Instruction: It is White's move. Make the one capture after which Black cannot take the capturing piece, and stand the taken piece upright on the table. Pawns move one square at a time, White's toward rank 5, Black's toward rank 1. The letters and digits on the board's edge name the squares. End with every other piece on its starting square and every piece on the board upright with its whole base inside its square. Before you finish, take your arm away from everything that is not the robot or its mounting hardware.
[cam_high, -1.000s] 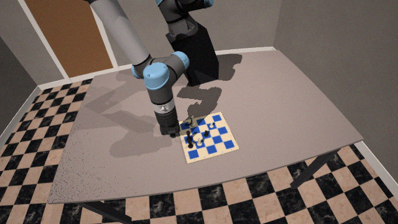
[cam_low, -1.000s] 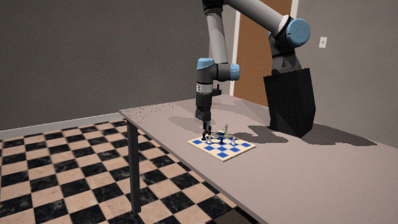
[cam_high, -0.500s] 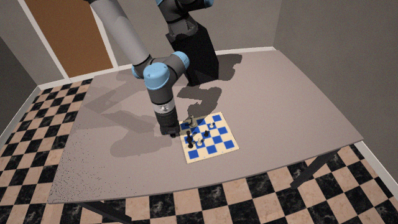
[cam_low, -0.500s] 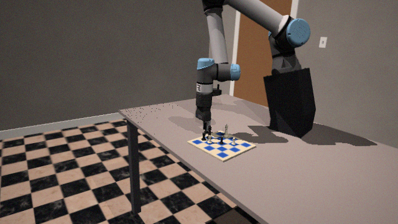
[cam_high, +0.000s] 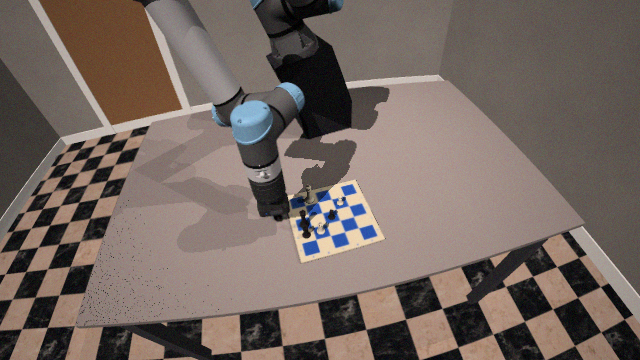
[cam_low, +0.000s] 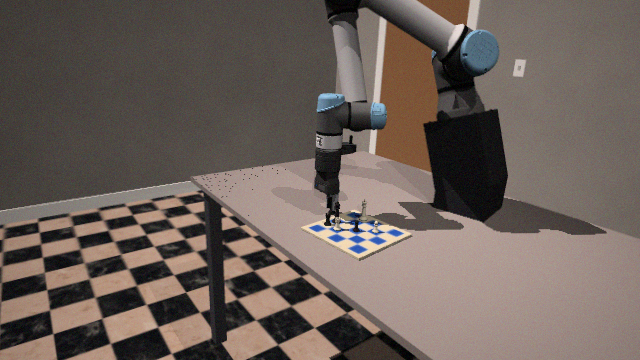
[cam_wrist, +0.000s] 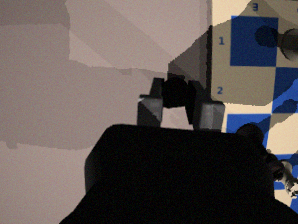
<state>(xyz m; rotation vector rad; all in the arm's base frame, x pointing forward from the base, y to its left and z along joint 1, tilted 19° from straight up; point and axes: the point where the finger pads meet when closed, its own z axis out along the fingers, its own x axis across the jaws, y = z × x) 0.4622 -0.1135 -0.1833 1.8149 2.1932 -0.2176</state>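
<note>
Right now my hand is 2 cm short of the tall black piece and 7 cm to the right of it. From my hand the other things lie so: blue-and-cream chessboard: 14 cm to the left, 3 cm below; black pawn: 14 cm to the left, 1 cm below; tall white piece: 6 cm behind, 8 cm to the left.
</note>
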